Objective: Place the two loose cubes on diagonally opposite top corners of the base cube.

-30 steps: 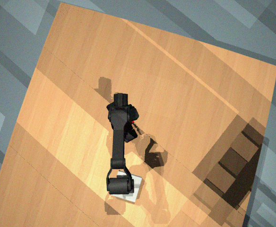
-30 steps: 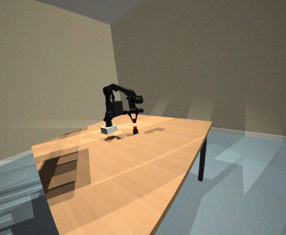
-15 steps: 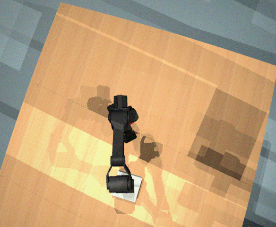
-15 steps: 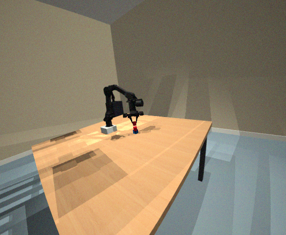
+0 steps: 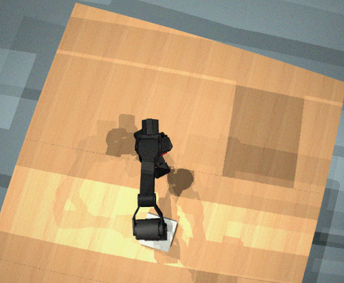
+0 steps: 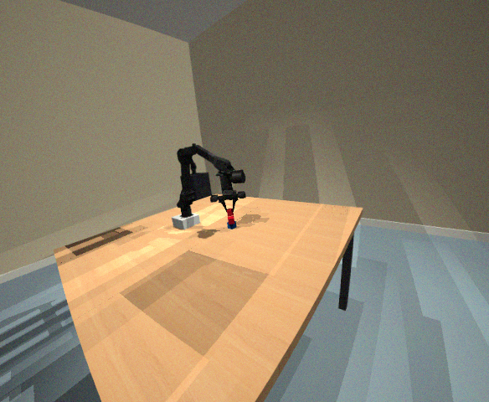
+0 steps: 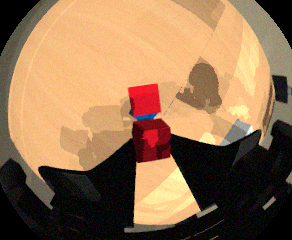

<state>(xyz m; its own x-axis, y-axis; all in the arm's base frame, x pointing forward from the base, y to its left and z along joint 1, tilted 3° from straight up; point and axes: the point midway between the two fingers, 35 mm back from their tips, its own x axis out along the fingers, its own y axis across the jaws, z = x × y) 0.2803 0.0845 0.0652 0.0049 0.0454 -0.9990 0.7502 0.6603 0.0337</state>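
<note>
Now: the blue cube 70 mm below my gripper tip, 20 mm to the right of it and 10 mm ahead of it.
</note>
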